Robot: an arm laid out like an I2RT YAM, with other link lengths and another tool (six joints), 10 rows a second.
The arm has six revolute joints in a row. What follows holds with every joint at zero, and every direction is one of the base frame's. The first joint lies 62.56 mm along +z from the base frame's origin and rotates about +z. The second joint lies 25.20 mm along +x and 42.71 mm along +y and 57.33 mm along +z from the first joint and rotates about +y. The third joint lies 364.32 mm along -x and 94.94 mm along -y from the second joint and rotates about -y. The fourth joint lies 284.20 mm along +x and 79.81 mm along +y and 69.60 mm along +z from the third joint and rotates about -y. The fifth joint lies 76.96 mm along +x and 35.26 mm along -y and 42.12 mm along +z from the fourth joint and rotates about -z. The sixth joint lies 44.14 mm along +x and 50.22 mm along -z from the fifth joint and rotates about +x. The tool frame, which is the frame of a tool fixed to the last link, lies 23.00 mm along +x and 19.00 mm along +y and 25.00 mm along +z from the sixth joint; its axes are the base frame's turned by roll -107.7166, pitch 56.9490 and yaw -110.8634 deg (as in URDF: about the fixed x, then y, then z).
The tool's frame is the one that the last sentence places.
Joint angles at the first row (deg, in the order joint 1, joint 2, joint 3, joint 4, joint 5, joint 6):
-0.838, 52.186, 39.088, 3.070, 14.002, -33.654
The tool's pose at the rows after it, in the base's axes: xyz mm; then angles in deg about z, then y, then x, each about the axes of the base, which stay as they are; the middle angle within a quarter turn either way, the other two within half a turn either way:
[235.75 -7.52 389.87 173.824 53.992 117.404]
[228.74 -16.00 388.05 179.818 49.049 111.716]
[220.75 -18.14 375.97 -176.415 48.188 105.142]
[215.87 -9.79 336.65 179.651 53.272 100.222]
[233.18 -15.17 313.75 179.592 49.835 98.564]
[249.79 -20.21 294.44 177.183 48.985 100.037]
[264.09 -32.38 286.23 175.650 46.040 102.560]
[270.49 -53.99 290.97 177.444 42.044 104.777]
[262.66 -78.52 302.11 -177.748 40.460 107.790]
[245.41 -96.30 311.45 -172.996 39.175 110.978]
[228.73 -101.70 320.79 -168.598 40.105 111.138]
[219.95 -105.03 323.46 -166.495 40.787 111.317]
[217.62 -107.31 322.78 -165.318 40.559 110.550]
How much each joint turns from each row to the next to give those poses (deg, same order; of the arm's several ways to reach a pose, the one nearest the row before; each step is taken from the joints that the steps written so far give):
-0.298, -0.953, 1.987, -5.974, 6.218, -1.224
-0.269, -1.530, -1.323, 1.024, 5.843, 0.334
-0.006, -2.086, -4.333, 6.158, 2.209, -3.782
0.612, -1.016, -8.411, 10.428, -3.986, -9.460
-0.233, 5.300, -3.537, 8.969, 3.285, -1.603
-1.282, 5.688, -1.777, 6.033, -0.655, -0.529
-2.478, 4.354, 0.741, 1.275, 0.040, 1.466
-4.594, 1.629, 2.195, -2.362, -0.969, 3.754
-6.637, -1.302, 1.662, -3.880, -5.280, 6.330
-5.864, -2.948, 0.820, -4.935, -4.774, 6.344
-3.557, -3.372, -0.122, -2.075, -3.982, 3.478
-2.298, -1.481, -0.338, -0.593, -2.721, 1.701
-0.816, -0.152, -0.527, 0.992, -0.344, 0.301

